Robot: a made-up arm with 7 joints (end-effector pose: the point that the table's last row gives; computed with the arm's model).
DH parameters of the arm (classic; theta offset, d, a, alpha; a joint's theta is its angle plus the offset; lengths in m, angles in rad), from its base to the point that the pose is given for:
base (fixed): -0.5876 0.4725 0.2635 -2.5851
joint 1: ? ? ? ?
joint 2: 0.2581 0 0.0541 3.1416
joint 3: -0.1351 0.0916 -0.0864 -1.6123
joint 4: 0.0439 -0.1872 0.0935 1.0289
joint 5: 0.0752 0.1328 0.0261 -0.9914
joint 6: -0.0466 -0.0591 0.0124 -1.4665
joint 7: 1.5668 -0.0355 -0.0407 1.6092
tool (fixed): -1.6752 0.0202 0 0
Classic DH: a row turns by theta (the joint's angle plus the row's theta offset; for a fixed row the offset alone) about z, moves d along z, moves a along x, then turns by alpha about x.
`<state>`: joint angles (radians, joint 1 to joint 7).
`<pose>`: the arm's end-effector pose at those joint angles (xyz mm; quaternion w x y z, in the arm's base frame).
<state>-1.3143 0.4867 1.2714 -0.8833 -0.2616 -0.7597 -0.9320</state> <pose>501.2 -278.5 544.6 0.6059 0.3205 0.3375 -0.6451</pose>
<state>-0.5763 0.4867 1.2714 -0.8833 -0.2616 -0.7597 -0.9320</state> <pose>370.7 -423.5 424.5 0.2802 0.3640 0.3808 -0.8025</pose>
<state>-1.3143 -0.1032 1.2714 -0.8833 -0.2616 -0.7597 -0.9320</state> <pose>501.5 -176.9 616.2 0.6566 0.4539 0.4412 -0.4101</pose>
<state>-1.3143 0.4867 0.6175 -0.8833 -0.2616 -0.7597 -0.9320</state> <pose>437.7 -381.4 553.7 0.4890 0.1408 0.1890 -0.8399</pose>
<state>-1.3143 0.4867 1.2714 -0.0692 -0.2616 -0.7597 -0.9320</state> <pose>472.1 -188.7 623.4 0.8283 0.2219 0.0431 -0.5126</pose>
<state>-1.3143 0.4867 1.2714 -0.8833 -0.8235 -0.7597 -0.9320</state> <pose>485.0 -281.5 537.8 0.4860 0.1163 0.4554 -0.7369</pose>
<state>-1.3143 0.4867 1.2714 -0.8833 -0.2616 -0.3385 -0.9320</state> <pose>515.0 -286.3 551.3 0.7472 0.2794 0.2104 -0.5651</pose>
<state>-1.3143 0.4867 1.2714 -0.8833 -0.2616 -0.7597 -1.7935</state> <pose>500.3 -248.1 521.9 0.4133 0.5761 0.0602 -0.7026</pose>
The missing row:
joint 1: -0.6652 -0.1188 -0.0196 1.1156
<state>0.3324 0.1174 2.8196 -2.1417 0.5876 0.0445 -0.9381</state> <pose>461.9 -419.0 478.0 0.0986 -0.9574 0.0125 0.2711</pose>
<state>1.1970 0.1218 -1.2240 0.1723 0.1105 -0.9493 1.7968</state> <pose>-111.4 -142.5 548.0 0.3608 -0.0881 -0.5329 -0.7603</pose>
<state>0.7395 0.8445 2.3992 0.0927 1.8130 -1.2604 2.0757</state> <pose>202.4 -399.6 576.2 0.5584 -0.5583 0.2777 -0.5472</pose>
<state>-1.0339 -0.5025 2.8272 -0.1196 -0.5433 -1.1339 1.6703</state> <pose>277.8 -314.2 894.6 0.8974 -0.2454 -0.1885 0.3146</pose>
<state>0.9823 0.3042 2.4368 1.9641 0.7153 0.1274 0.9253</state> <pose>376.0 -215.5 473.7 0.0399 0.8630 0.3324 0.3782</pose>
